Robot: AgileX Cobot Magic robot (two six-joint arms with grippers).
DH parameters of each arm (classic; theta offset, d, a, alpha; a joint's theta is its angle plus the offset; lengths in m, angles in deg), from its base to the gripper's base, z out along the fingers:
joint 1: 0 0.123 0 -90
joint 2: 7.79 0 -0.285 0
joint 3: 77.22 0 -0.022 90
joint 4: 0 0.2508 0 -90
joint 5: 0 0 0.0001 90
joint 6: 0 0.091 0 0
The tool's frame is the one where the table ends.
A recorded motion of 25 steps. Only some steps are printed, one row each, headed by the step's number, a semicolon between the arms.
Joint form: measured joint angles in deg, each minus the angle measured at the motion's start. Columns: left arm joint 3, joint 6, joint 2, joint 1, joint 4, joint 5; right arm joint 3, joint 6, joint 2, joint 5, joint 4, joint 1.
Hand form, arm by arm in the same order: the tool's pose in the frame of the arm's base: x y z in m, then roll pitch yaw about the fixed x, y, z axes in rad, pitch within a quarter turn. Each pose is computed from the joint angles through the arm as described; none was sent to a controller.
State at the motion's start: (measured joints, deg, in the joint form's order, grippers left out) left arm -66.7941 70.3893 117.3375 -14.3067 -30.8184 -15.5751; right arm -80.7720 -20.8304 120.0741 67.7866 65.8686 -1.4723
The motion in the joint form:
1: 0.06 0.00 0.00 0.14 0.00 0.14; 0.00 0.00 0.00 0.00 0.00 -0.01
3: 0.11 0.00 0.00 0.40 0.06 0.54; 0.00 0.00 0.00 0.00 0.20 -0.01
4: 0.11 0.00 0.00 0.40 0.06 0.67; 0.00 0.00 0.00 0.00 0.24 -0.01
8: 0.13 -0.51 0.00 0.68 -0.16 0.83; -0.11 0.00 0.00 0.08 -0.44 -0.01
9: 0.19 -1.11 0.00 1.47 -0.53 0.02; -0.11 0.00 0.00 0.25 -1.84 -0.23
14: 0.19 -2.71 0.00 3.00 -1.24 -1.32; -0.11 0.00 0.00 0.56 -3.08 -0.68
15: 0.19 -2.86 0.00 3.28 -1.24 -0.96; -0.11 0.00 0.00 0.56 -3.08 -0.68
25: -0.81 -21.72 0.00 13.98 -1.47 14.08; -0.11 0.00 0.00 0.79 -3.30 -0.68
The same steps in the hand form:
1: 0.4212 -0.0936 0.1440 2.2898 0.6382 1.9656; 0.4053 0.0665 0.1770 2.1275 -0.1006 2.9368
3: 0.4211 -0.0919 0.1433 2.2980 0.6356 1.9717; 0.4054 0.0666 0.1772 2.1247 -0.1011 2.9351
4: 0.4210 -0.0920 0.1432 2.3005 0.6350 1.9724; 0.4054 0.0666 0.1773 2.1241 -0.1012 2.9348
8: 0.4213 -0.0899 0.1429 2.3105 0.6429 1.9898; 0.4051 0.0662 0.1770 2.1328 -0.0982 2.9416
9: 0.4229 -0.0834 0.1435 2.3043 0.6569 2.0152; 0.4041 0.0639 0.1756 2.1516 -0.0964 2.9519
14: 0.4259 -0.0709 0.1450 2.2993 0.6901 2.0708; 0.4032 0.0601 0.1744 2.1670 -0.0965 2.9587
15: 0.4260 -0.0691 0.1446 2.3081 0.6905 2.0803; 0.4032 0.0601 0.1744 2.1670 -0.0965 2.9587
25: 0.4236 -0.0012 0.1325 2.8401 0.7662 2.7335; 0.4027 0.0601 0.1743 2.1685 -0.0981 2.9637

